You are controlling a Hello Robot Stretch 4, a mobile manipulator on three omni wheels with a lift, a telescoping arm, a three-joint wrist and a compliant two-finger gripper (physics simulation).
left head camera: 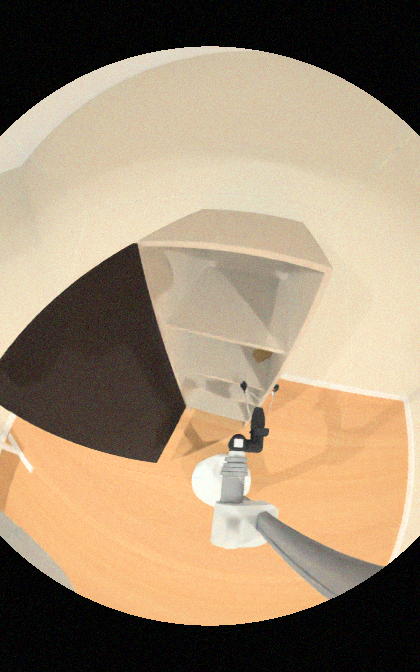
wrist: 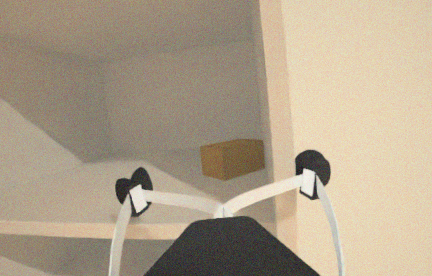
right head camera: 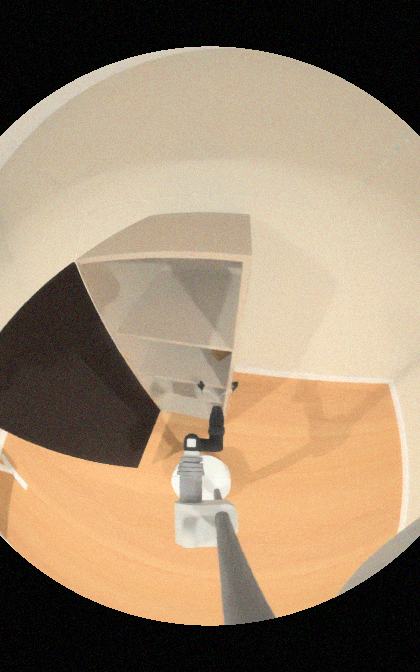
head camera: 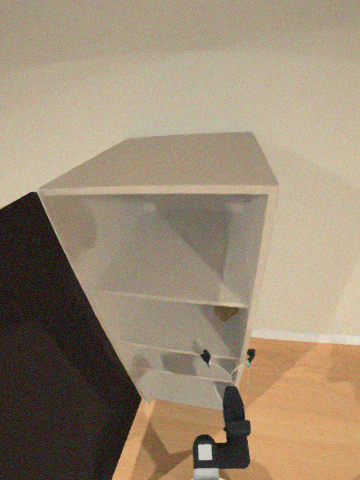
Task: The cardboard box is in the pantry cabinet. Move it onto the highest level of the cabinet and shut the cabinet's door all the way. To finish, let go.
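Frame: origin at the robot's base, x left, y ahead, z down, level; centimetres.
Where they show: gripper, fingertip midpoint: (wrist: 225, 176) (head camera: 228, 350).
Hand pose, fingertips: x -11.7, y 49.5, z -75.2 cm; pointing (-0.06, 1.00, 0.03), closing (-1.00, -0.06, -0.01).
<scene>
After its pixels a point has its place.
The brown cardboard box (head camera: 225, 313) @[z -75.6, x -13.4, y 65.3 cm] (left head camera: 261, 354) (right head camera: 220, 354) (wrist: 233, 159) @[z -73.5, x -14.4, y 65.5 cm] sits at the right side of the level just below the top one in the pantry cabinet (head camera: 159, 189) @[z -136.4, x 4.3, y 50.8 cm] (left head camera: 235, 247) (right head camera: 165, 256) (wrist: 275, 100) @[z -81.7, x -16.1, y 46.5 cm]; the shelf above partly hides it in the head views. The cabinet's dark door (head camera: 55, 330) @[z -103.8, x 36.6, y 42.4 cm] (left head camera: 100, 360) (right head camera: 65, 370) stands wide open on the left. My gripper (head camera: 228, 356) @[z -75.2, x -11.7, y 49.5 cm] (left head camera: 260, 386) (right head camera: 218, 385) (wrist: 225, 176) @[z -75.2, x -11.7, y 49.5 cm] is open and empty, in front of the cabinet's right part. In the wrist view the box shows between and beyond the fingertips, and the right fingertip overlaps the wall beside the cabinet's right side panel.
The highest level's shelf board (head camera: 172, 298) @[z -101.8, x 5.4, y 53.1 cm] (left head camera: 225, 339) (right head camera: 175, 341) lies above the box. A lower shelf edge (wrist: 60, 229) @[z -69.8, x 7.3, y 53.5 cm] crosses the wrist view at the lower left. The back wall (head camera: 320, 250) @[z -80.3, x -67.9, y 94.2 cm] (wrist: 360, 125) @[z -73.1, x -56.4, y 96.6 cm] is right of the cabinet. A white leg-like piece (left head camera: 20, 450) stands on the floor at the left.
</scene>
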